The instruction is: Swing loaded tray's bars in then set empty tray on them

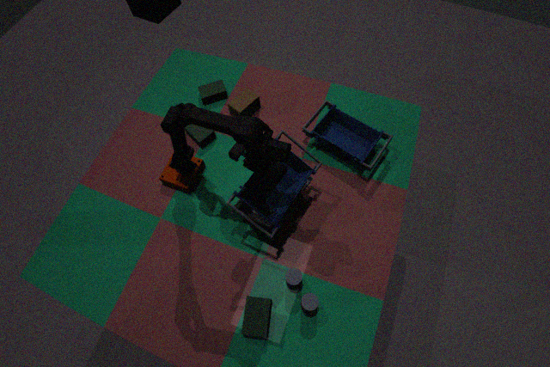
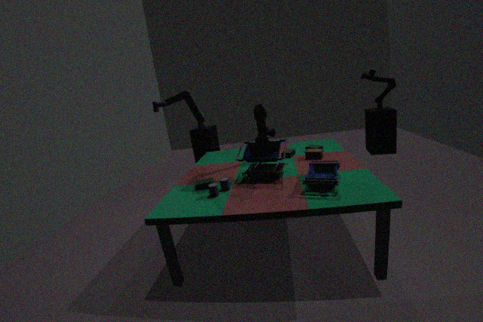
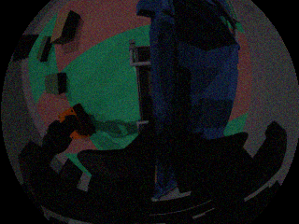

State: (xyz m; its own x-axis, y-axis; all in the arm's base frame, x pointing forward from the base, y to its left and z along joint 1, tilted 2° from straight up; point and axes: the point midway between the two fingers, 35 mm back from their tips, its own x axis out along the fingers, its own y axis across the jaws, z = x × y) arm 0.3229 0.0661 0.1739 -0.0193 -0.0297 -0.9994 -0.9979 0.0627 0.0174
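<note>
The blue tray is 7 cm ahead of my gripper tip.
</note>
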